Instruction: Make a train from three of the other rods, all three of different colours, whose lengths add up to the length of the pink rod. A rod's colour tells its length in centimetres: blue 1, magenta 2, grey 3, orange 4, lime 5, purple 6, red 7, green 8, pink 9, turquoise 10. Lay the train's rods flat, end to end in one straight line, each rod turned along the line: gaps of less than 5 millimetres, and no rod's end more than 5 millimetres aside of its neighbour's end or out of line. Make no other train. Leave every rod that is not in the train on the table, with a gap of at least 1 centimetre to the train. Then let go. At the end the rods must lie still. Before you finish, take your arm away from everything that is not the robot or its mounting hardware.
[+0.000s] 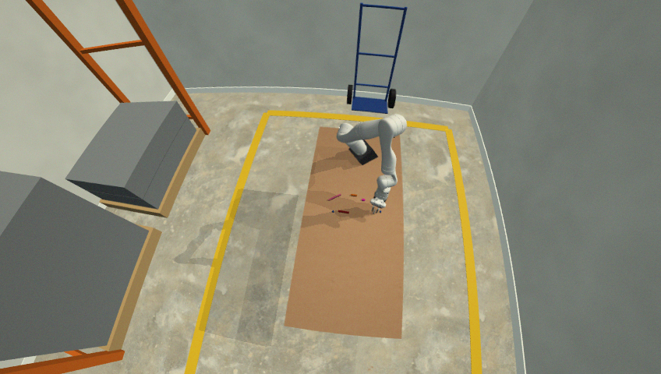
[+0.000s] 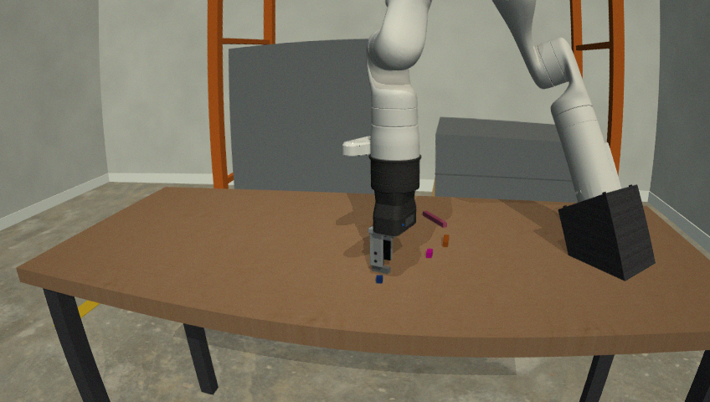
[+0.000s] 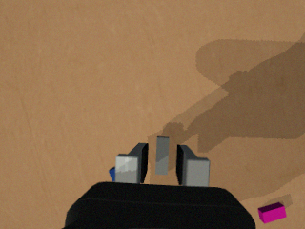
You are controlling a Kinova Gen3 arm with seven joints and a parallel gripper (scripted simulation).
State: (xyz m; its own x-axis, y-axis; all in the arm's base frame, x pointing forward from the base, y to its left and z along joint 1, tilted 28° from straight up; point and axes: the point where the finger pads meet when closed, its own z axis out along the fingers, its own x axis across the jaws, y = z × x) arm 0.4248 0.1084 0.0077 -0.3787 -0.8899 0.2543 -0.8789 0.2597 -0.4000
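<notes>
Now: the grey rod 30 mm below my hand. From my hand the other things lie so: red rod: 200 mm to the right, 30 mm below, 10 mm ahead; orange rod: 130 mm to the right, 110 mm behind, 30 mm below; magenta rod: 80 mm behind, 70 mm to the right, 30 mm below.
</notes>
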